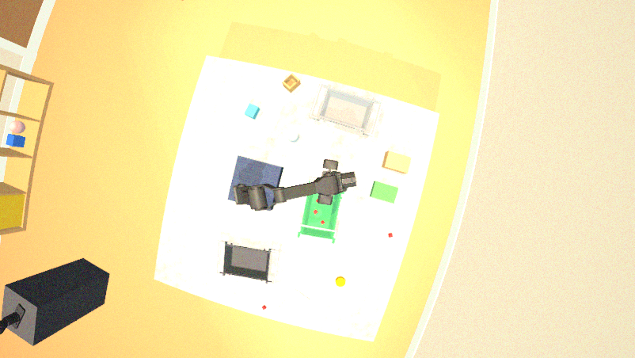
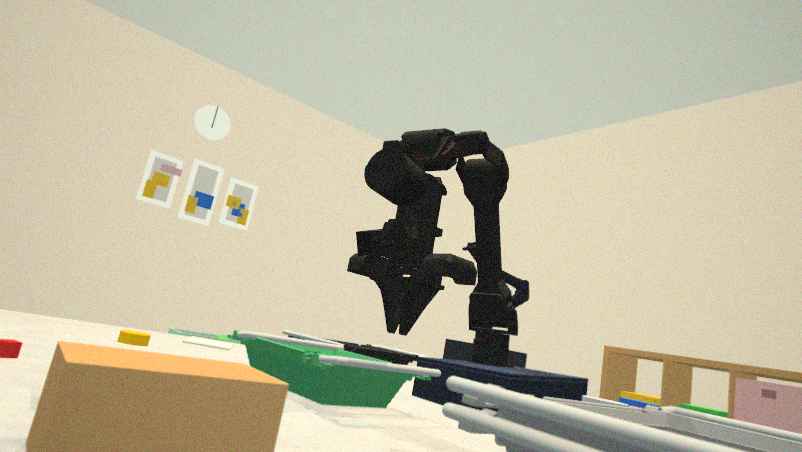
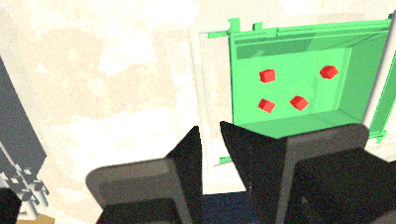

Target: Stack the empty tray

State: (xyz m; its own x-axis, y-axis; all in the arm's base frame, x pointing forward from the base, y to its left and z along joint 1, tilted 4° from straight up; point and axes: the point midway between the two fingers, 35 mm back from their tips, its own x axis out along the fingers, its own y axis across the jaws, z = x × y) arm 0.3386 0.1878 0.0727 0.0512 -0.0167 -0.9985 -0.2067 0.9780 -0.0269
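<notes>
Right now the black tray is 230 mm behind my gripper tip, 520 mm to the right of it and 60 mm below it. From my gripper tip the other things lie so: orange box 290 mm ahead, 210 mm to the left, 70 mm below; green block 280 mm ahead, 50 mm to the left, 80 mm below; red bit 400 mm ahead, 140 mm to the right, 90 mm below.
</notes>
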